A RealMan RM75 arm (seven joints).
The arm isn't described. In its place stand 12 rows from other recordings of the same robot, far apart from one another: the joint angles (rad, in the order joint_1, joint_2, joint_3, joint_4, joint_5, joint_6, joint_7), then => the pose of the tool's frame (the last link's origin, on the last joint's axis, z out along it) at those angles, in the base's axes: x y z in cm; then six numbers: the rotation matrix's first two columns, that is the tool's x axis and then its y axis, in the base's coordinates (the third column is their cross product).
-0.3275 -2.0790 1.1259 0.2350 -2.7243 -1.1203 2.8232 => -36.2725 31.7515 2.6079 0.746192 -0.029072 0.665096 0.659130 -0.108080 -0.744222
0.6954 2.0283 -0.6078 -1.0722 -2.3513 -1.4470 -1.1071 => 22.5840 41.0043 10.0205 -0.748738 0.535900 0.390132 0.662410 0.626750 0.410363
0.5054 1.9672 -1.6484 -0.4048 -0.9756 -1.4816 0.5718 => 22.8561 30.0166 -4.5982 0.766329 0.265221 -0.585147 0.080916 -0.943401 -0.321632
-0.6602 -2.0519 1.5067 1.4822 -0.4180 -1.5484 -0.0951 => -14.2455 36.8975 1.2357 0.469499 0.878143 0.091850 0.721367 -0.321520 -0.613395
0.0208 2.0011 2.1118 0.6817 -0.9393 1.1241 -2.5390 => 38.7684 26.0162 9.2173 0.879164 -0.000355 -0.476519 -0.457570 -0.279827 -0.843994
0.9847 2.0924 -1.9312 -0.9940 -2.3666 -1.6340 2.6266 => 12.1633 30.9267 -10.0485 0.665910 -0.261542 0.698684 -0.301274 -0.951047 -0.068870
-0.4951 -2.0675 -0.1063 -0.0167 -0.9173 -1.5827 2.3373 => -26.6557 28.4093 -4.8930 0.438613 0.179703 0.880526 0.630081 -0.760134 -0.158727
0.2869 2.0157 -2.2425 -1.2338 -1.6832 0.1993 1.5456 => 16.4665 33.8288 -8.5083 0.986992 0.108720 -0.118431 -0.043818 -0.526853 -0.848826
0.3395 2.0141 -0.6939 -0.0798 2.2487 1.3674 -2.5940 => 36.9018 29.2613 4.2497 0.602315 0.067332 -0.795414 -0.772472 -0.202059 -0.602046
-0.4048 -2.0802 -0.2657 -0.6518 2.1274 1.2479 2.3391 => -18.9159 26.3456 -11.4525 0.096061 -0.410090 -0.906972 -0.816514 0.488663 -0.307430
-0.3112 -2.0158 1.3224 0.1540 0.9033 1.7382 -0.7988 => -29.1009 23.9889 -1.4974 0.470401 0.096959 0.877110 0.535949 -0.821022 -0.196675
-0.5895 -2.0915 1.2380 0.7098 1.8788 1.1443 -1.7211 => -22.2374 36.3304 -6.2649 0.834001 0.466597 0.294499 0.526757 -0.832167 -0.173275
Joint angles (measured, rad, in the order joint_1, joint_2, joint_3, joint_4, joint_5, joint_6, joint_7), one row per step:
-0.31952 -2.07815 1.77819 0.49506 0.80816 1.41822 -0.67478
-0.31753 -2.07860 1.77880 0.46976 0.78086 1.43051 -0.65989
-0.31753 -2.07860 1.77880 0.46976 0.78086 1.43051 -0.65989
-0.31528 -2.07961 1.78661 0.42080 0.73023 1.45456 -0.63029
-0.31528 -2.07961 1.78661 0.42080 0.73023 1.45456 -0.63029
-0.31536 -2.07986 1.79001 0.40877 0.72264 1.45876 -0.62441
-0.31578 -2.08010 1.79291 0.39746 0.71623 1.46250 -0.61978
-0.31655 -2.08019 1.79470 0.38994 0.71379 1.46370 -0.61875
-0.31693 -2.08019 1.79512 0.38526 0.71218 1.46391 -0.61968
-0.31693 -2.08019 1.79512 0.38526 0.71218 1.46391 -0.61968
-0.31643 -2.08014 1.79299 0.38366 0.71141 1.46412 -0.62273
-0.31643 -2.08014 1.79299 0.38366 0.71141 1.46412 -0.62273
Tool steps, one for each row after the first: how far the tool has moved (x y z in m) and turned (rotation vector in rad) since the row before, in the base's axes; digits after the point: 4 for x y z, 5 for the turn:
-0.0039 -0.0011 0.0014 0.01190 -0.01365 0.02000
0.0000 0.0000 0.0000 0.00000 0.00000 0.00000
-0.0071 -0.0031 0.0017 0.01933 -0.02111 0.03260
0.0000 0.0000 0.0000 0.00000 0.00000 0.00000
-0.0019 -0.0012 -0.0003 0.00041 -0.00064 0.00618
-0.0017 -0.0011 -0.0003 -0.00032 -0.00033 0.00593
-0.0012 -0.0007 -0.0004 -0.00238 0.00114 0.00464
-0.0009 -0.0003 -0.0002 -0.00184 0.00034 0.00467
0.0000 0.0000 0.0000 0.00000 0.00000 0.00000
-0.0005 0.0001 0.0003 -0.00053 -0.00171 0.00502
0.0000 0.0000 0.0000 0.00000 0.00000 0.00000

